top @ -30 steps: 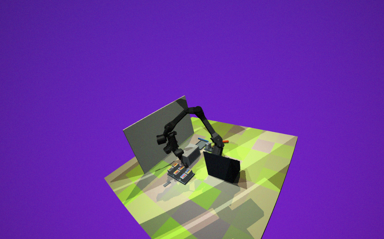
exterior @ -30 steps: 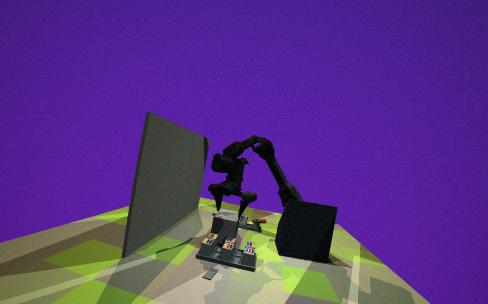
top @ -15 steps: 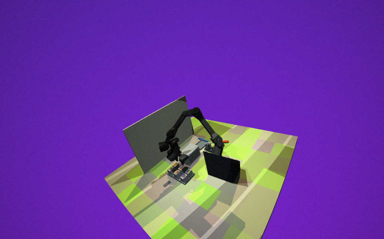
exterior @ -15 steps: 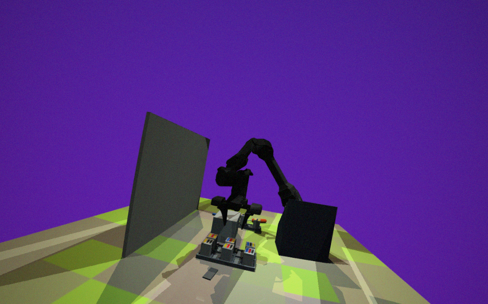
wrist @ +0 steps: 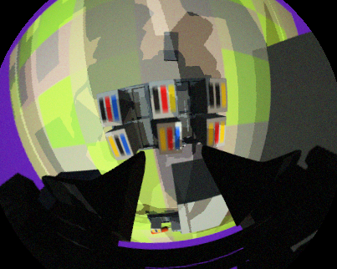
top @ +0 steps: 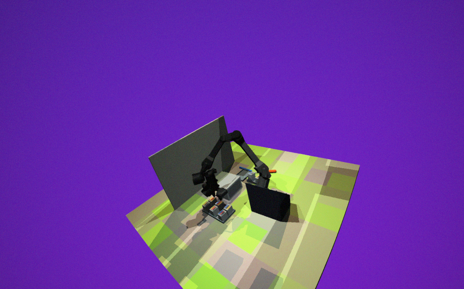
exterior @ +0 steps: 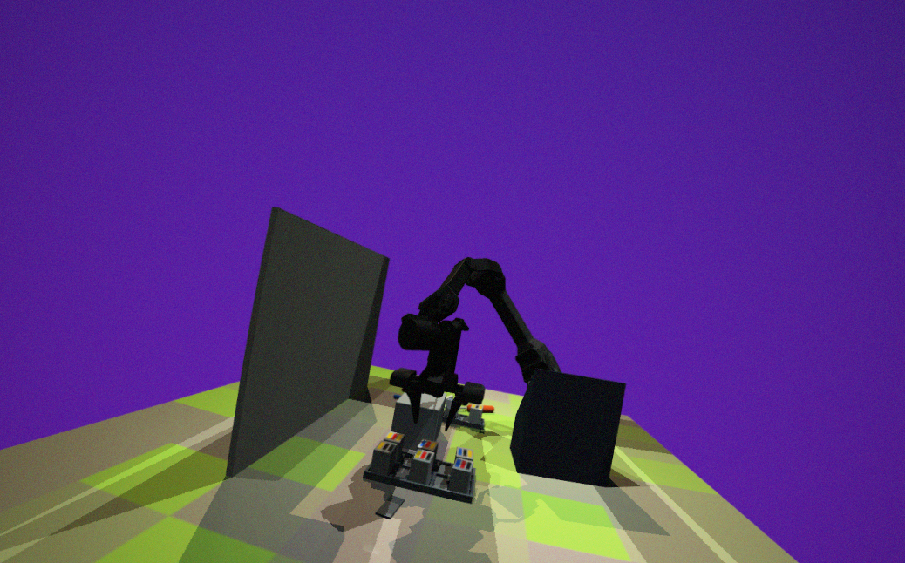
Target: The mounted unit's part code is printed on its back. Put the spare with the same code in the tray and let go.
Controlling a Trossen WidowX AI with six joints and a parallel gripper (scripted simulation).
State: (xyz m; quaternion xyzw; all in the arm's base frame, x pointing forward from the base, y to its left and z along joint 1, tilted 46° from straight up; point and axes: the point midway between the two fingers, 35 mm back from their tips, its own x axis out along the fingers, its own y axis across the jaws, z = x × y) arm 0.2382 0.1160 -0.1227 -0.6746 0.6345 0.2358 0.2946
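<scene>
Now: the small tray 36 cm to the right of my gripper tip, 9 cm below it and 9 cm ahead of it. The rest, counted from my gripper tip: tall grey panel (30 cm ahead, 15 cm to the right, 14 cm above); then grey mounted unit (15 cm to the right, 5 cm ahead, 4 cm below); then small dark flat piece (16 cm to the left, 9 cm below, 2 cm ahead).
</scene>
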